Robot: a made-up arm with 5 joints.
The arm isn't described. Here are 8 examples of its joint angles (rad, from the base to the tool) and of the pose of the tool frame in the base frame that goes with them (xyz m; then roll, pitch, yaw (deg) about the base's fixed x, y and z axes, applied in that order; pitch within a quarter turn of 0, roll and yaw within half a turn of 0).
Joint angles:
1: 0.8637 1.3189 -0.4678 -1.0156 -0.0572
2: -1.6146 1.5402 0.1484 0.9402 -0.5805
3: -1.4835 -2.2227 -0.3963 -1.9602 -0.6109
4: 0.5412 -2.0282 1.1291 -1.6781 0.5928
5: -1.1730 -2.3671 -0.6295 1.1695 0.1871
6: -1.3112 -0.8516 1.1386 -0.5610 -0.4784
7: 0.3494 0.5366 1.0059 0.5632 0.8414
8: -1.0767 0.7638 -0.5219 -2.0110 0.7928
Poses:
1: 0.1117 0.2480 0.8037 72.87 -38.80 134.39
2: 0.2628 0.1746 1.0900 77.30 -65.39 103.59
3: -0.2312 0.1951 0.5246 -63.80 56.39 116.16
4: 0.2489 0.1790 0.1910 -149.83 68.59 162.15
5: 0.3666 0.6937 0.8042 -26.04 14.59 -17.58
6: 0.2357 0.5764 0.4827 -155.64 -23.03 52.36
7: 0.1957 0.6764 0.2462 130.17 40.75 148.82
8: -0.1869 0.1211 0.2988 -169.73 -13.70 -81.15
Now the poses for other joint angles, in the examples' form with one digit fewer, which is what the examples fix.
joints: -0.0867 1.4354 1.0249 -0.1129 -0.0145
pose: 0.167 0.388 0.904 55.0 -12.1 68.8
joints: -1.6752 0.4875 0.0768 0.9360 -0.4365
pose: 0.258 0.279 1.141 28.9 -60.4 -160.3
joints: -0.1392 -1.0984 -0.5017 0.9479 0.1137
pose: 0.322 0.665 0.587 -82.6 -65.6 -6.3
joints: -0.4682 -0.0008 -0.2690 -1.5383 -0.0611
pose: 0.083 0.032 0.333 -166.7 -23.2 -37.7
